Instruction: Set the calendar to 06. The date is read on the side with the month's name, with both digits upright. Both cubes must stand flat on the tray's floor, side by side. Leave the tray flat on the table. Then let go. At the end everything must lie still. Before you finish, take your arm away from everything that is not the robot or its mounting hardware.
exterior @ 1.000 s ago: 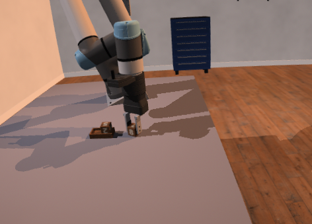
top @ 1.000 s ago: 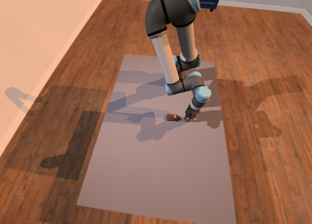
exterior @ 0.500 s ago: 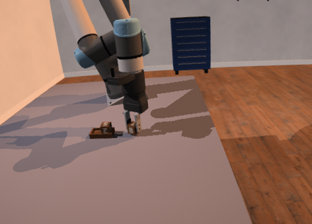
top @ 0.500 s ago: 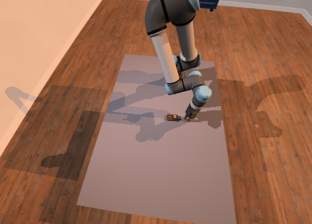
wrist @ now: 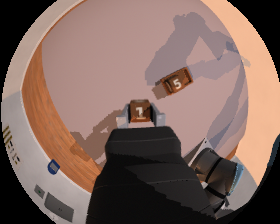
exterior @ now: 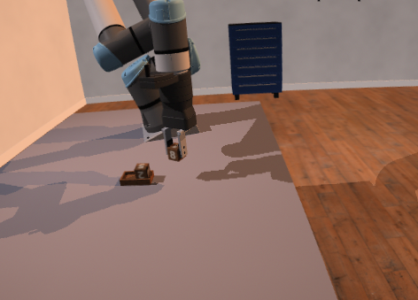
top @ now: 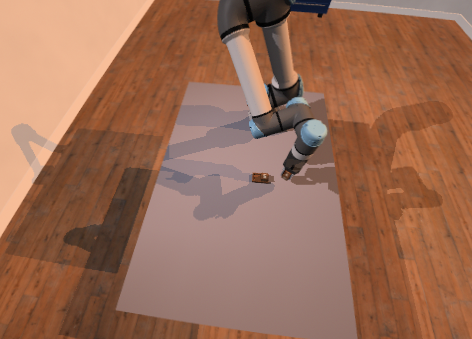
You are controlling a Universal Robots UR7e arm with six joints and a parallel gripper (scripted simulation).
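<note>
Right now my hand is 10 mm past the brown wooden tray, 110 mm to the left of it and 80 mm above it.
</note>
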